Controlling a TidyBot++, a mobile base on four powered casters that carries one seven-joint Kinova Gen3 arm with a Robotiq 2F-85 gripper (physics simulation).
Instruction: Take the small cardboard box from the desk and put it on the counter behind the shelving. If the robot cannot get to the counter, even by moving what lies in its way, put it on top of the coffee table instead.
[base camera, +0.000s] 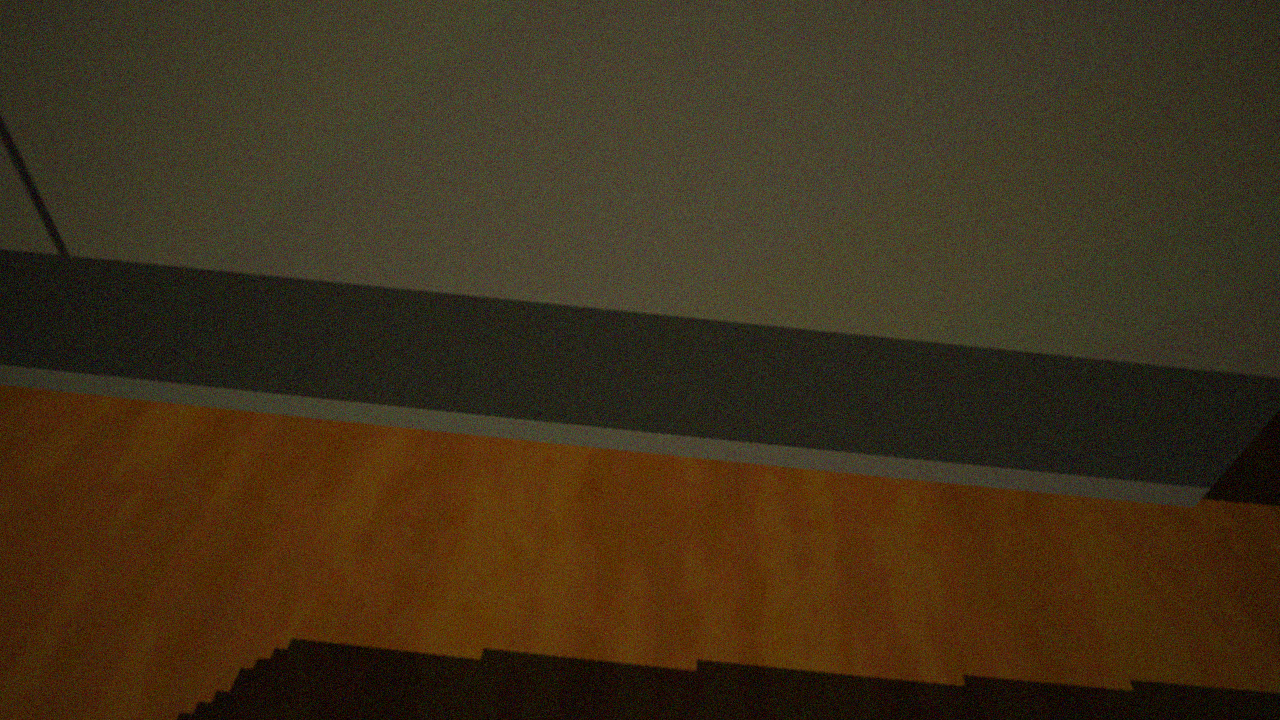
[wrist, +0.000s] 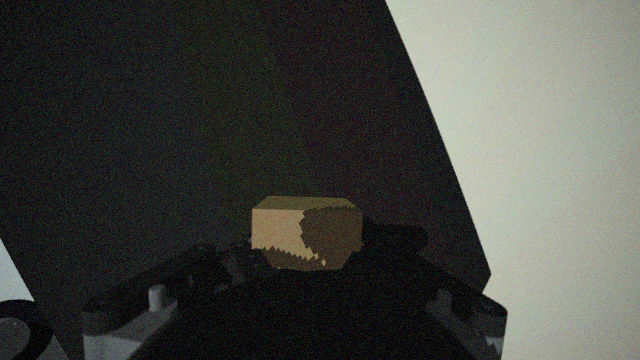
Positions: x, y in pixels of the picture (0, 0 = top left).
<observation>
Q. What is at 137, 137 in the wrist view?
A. A counter cabinet.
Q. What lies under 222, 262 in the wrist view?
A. My gripper.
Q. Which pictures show the small cardboard box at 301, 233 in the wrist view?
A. The wrist view only.
</observation>
